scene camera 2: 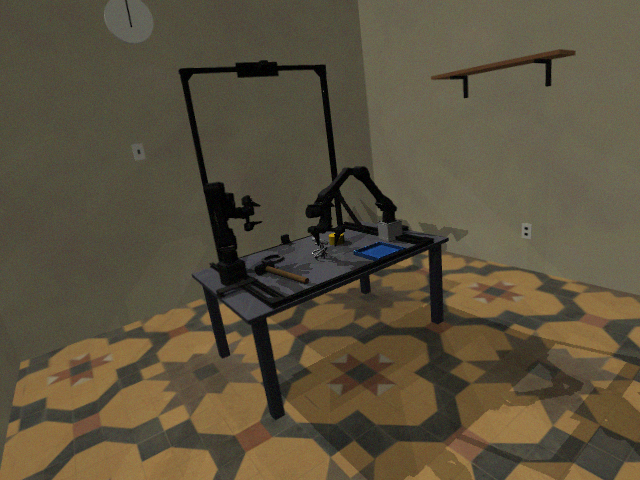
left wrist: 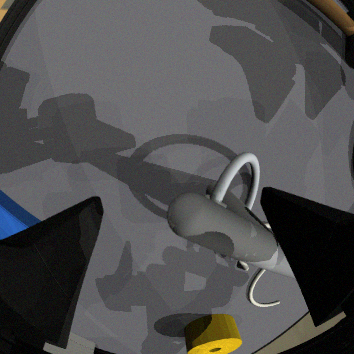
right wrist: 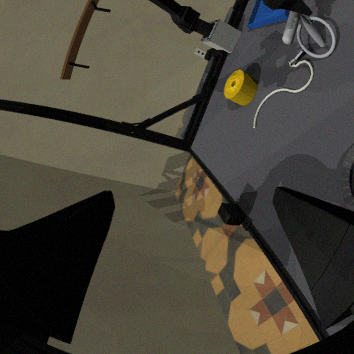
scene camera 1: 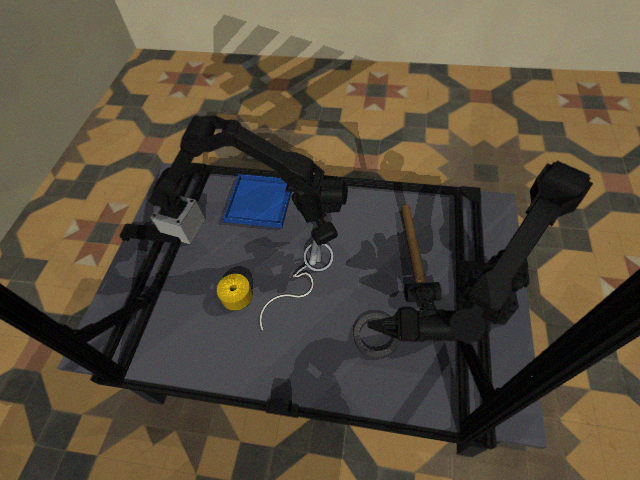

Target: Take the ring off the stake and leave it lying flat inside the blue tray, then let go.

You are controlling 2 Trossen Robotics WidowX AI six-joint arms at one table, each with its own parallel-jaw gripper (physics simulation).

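Places are measured from the left arm's base along level axes (x ahead, y up, z right), in metres.
Pixels of known places: left gripper, fingertip midpoint: (scene camera 2: 326,246) (left wrist: 183,200) (right wrist: 304,3); right gripper, fingertip midpoint: (scene camera 2: 261,213) (right wrist: 195,197) (scene camera 1: 372,325); left arm's base, origin of the base link: (scene camera 2: 389,221) (right wrist: 208,30) (scene camera 1: 173,208); right arm's base, origin of the base link: (scene camera 2: 230,261).
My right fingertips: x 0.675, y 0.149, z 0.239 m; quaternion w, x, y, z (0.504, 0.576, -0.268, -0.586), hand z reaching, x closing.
For each thing: its top centre in the pictures, then the offset to it from my right fingertips. "pt": a spot on its surface instead.
- light grey stake, middle of its top: (left wrist: 281,264) (right wrist: 290,13) (scene camera 1: 315,242) (scene camera 2: 319,239) dz -0.248, dx -0.223, dy -0.147 m
- shallow blue tray, middle of its top: (left wrist: 3,260) (scene camera 1: 258,197) (scene camera 2: 379,249) dz -0.410, dx -0.483, dy -0.230 m
- yellow cylinder, middle of its top: (left wrist: 214,349) (scene camera 1: 233,287) (right wrist: 232,83) (scene camera 2: 336,234) dz -0.072, dx -0.407, dy -0.202 m
- white cord, surface spot: (right wrist: 280,90) (scene camera 1: 284,296) pt dz -0.111, dx -0.275, dy -0.249 m
- hammer, middle of its top: (scene camera 1: 415,244) (scene camera 2: 281,267) dz -0.361, dx +0.040, dy -0.202 m
- dark grey ring, surface spot: (scene camera 1: 357,335) pt dz -0.060, dx -0.045, dy -0.237 m
The pale grey ring (scene camera 1: 331,256) (left wrist: 254,170) (right wrist: 334,42) hangs tilted around the light grey stake (scene camera 1: 314,253) (left wrist: 215,222), low on it; in the left wrist view part of the ring is hidden behind the stake. The shallow blue tray (scene camera 1: 258,201) (scene camera 2: 379,251) (left wrist: 11,220) (right wrist: 267,17) lies at the upper left of the table in scene camera 1. My left gripper (scene camera 1: 320,237) (scene camera 2: 326,240) (left wrist: 183,200) is open and empty above the stake, whose top shows between its fingers. My right gripper (scene camera 1: 377,326) (scene camera 2: 260,214) (right wrist: 195,197) is open and empty, held high near the table's right side in scene camera 1.
A yellow cylinder (scene camera 1: 234,292) (scene camera 2: 336,238) (left wrist: 212,332) (right wrist: 241,88) stands left of the stake in scene camera 1. A white cord (scene camera 1: 281,296) (right wrist: 280,90) lies by the ring. A hammer (scene camera 1: 413,242) (scene camera 2: 286,273) and a dark grey ring (scene camera 1: 357,335) lie to the right.
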